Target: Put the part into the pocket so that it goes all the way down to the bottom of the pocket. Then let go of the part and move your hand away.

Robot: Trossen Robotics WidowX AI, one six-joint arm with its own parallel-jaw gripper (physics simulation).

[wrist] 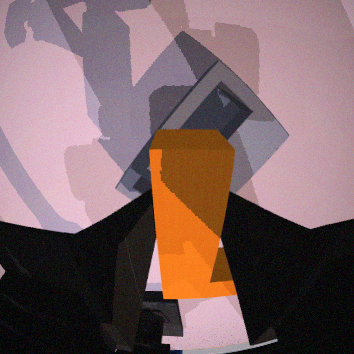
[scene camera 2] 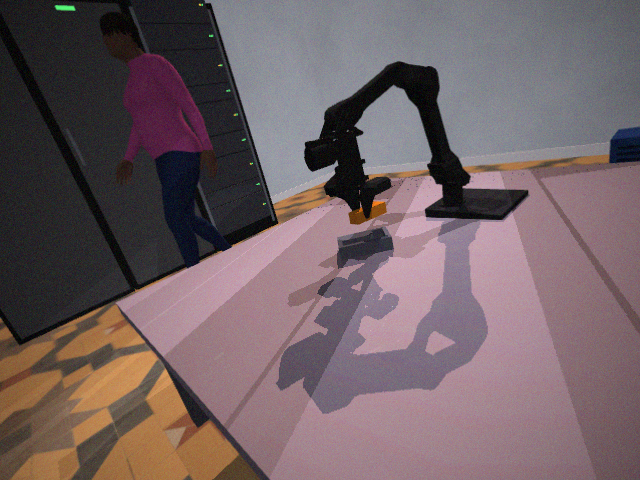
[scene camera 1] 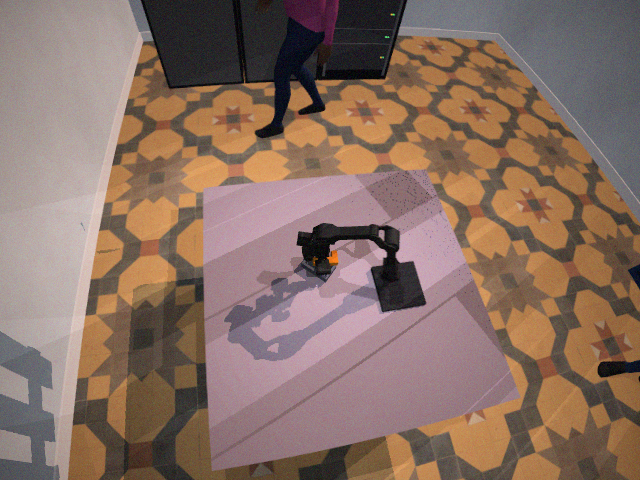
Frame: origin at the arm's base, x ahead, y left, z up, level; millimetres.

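Seen in the pictures: gripper, fingertip midpoint: (wrist: 186, 195) (scene camera 2: 363, 217) (scene camera 1: 320, 262); arm's base, origin of the base link: (wrist: 150, 315) (scene camera 2: 452, 202) (scene camera 1: 388, 275).
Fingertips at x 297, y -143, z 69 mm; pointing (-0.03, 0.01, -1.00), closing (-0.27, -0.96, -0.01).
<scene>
Offsets run from my fingertips to a thing's top centre. "*": to the spot under its first point. Level surfaces: height alone.
An orange block, the part @[25 mm back, 9 mm right, 25 mm up] (scene camera 1: 333, 256) (scene camera 2: 378, 209) (wrist: 187, 200), is held between the two black fingers of my gripper (scene camera 2: 361, 212) (wrist: 186, 195). The gripper is shut on it. The grey holder @[5 mm back, 16 mm right, 57 mm down] (scene camera 2: 364, 253) (wrist: 265, 142) stands on the table below, with a gap under the part in scene camera 2. Its long pocket @[* 25 mm ahead, 37 mm right, 88 mm down] (wrist: 212, 115) opens upward and runs diagonally in the wrist view, while the part's length runs up and down, so the two are turned relative to each other. The part hides some of the pocket there. In scene camera 1 the gripper covers much of the holder.
The pink table top @[93 mm down] (scene camera 1: 320, 408) (scene camera 2: 465, 428) carries the arm's black base plate (scene camera 1: 400, 297) (scene camera 2: 496, 201), to the right of the holder in both scene views. Shadows of the arm fall across the table. A person in pink (scene camera 1: 294, 51) (scene camera 2: 160, 103) is beyond the table, near dark cabinets (scene camera 1: 201, 46) (scene camera 2: 56, 129).
</scene>
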